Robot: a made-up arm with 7 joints.
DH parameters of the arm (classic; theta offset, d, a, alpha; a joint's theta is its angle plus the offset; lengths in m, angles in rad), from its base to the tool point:
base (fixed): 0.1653 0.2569 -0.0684 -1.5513
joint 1: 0 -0.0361 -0.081 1.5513
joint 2: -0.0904 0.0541 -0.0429 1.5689
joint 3: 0 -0.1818 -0.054 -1.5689
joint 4: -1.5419 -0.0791 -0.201 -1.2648
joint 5: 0 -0.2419 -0.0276 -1.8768
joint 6: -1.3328 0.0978 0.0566 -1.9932
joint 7: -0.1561 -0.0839 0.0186 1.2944
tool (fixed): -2.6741 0.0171 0 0
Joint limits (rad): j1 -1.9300..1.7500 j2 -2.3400..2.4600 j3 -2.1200..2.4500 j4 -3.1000..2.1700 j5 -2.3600..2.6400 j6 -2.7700..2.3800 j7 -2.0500..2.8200
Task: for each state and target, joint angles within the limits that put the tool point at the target. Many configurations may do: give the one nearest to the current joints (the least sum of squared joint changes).
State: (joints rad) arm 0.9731 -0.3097 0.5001 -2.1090 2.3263 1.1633 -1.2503
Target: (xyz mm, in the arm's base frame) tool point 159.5 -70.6 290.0
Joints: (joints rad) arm 0.6701 -0.2346 0.4319 -2.7327 2.4552 1.0497 -1.3025
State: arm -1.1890 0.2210 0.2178 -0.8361 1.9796 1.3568 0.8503
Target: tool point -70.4 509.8 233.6
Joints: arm -1.1862 0.1379 0.1441 -1.0077 1.8698 1.3477 0.8810
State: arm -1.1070 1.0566 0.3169 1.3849 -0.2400 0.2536 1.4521
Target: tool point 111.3 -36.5 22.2
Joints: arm -1.0926 1.0633 0.5782 1.7669 -0.5738 0.5143 1.4246
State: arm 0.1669 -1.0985 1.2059 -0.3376 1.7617 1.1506 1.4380
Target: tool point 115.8 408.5 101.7
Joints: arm 0.1829 -0.6841 1.1483 -0.3123 2.0781 0.8608 1.5583
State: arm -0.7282 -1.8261 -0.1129 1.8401 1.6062 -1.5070 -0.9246
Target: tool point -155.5 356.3 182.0
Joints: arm -0.7718 -2.0690 0.0050 1.7585 1.5949 -1.4948 -0.9352
